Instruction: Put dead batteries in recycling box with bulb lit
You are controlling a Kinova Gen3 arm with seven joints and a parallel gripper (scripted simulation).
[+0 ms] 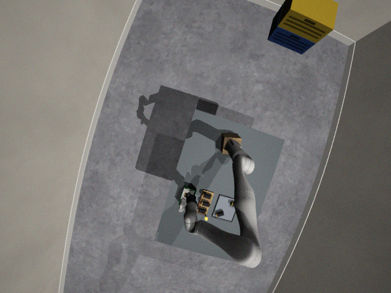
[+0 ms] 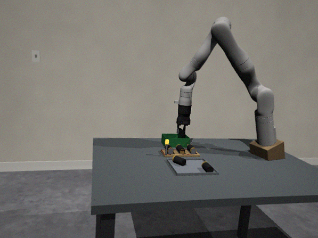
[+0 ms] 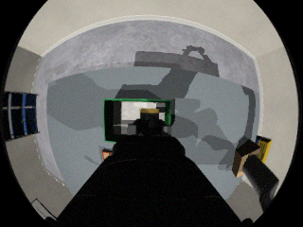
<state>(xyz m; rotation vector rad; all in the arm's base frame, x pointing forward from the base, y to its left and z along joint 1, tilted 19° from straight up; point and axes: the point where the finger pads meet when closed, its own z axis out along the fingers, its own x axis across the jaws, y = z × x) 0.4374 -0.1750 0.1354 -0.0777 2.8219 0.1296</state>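
Now: hand 8 cm above the green recycling box and 3 cm short of it. Also, from my hand: grey tray 34 cm to the left, 9 cm below, 3 cm ahead.
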